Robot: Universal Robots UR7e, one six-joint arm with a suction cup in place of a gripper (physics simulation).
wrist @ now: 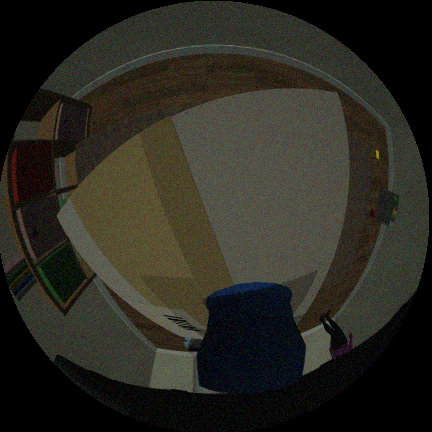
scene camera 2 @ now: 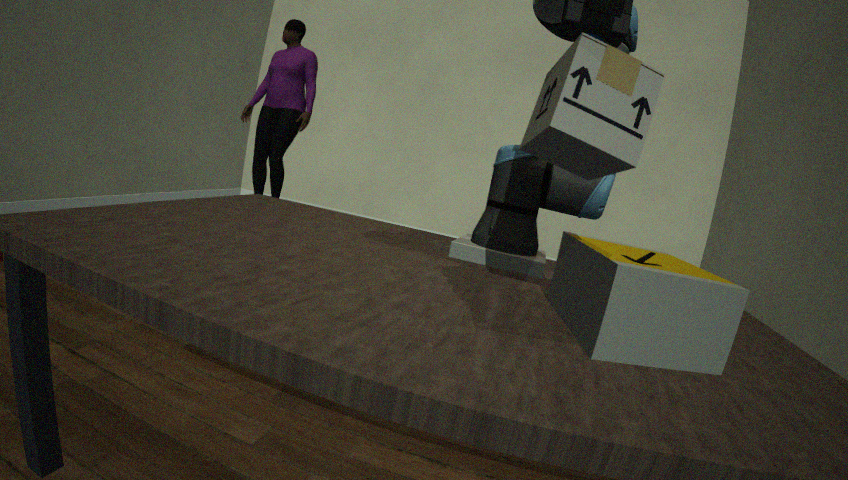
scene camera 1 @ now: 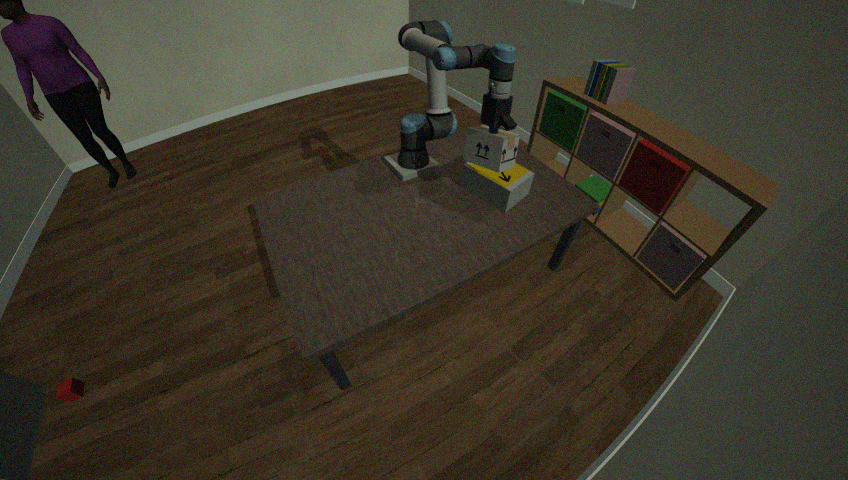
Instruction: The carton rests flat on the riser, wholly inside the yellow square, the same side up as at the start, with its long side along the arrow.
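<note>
The white carton (scene camera 1: 484, 155) (scene camera 2: 601, 113) (wrist: 270, 175), with tan tape and upward arrows on its sides, hangs tilted in the air from my suction gripper (scene camera 1: 494, 129) (wrist: 249, 290). The blue cup is on the carton's top face. In scene camera 2 a gap shows between the carton and the pale grey riser (scene camera 1: 518, 197) (scene camera 2: 666, 321). In scene camera 1 the carton covers the back part of the yellow square (scene camera 1: 521, 170) (scene camera 2: 690, 268) on the riser's top. The black arrow (scene camera 1: 505, 176) (scene camera 2: 642, 259) shows on the square. The riser does not show in the wrist view.
The riser stands on the brown table (scene camera 1: 368, 249) (scene camera 2: 267, 285), near the arm's base plate (scene camera 1: 404, 172) (scene camera 2: 467, 251). A shelf unit (scene camera 1: 714, 160) with coloured bins stands beyond the table. A person in purple (scene camera 1: 50, 53) (scene camera 2: 291, 77) (wrist: 341, 346) stands near the wall.
</note>
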